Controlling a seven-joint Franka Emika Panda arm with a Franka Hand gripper.
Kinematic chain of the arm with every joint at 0, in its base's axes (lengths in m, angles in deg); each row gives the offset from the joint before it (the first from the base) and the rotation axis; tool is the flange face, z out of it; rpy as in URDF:
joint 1: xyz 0 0 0.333 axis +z
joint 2: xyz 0 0 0 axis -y
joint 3: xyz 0 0 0.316 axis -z
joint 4: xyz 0.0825 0 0 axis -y
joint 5: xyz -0.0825 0 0.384 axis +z
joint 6: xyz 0 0 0 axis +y
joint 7: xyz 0.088 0 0 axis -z
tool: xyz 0 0 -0.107 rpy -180 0 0
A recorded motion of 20 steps. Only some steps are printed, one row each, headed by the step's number.
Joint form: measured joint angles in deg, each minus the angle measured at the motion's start. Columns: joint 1, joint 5, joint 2, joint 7, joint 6, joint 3, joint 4.
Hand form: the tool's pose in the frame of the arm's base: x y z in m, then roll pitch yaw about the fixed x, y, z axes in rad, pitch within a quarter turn. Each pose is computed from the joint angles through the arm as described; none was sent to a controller.
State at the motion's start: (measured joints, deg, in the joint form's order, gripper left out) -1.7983 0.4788 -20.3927 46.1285 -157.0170 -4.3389 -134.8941
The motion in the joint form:
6: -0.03 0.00 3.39 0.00 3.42 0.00 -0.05
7: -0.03 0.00 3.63 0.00 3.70 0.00 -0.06
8: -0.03 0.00 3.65 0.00 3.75 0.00 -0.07
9: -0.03 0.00 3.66 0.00 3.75 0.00 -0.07
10: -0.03 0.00 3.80 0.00 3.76 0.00 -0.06
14: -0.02 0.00 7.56 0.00 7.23 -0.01 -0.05
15: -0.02 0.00 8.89 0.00 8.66 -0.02 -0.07
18: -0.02 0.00 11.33 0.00 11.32 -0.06 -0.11
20: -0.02 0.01 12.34 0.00 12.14 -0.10 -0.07
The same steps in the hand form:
6: 0.5153 0.0234 0.2070 -3.1023 -0.0016 -0.7724
7: 0.5153 0.0234 0.2086 -3.1031 -0.0012 -0.7722
8: 0.5151 0.0234 0.2087 -3.1037 -0.0007 -0.7722
9: 0.5152 0.0234 0.2088 -3.1035 -0.0008 -0.7722
10: 0.5155 0.0234 0.2101 -3.1019 -0.0027 -0.7722
14: 0.5164 0.0233 0.2384 -3.1012 -0.0093 -0.7705
15: 0.5158 0.0232 0.2479 -3.1038 -0.0089 -0.7697
18: 0.5139 0.0234 0.2653 -3.1090 -0.0077 -0.7681
20: 0.5138 0.0237 0.2733 -3.1069 -0.0112 -0.7674

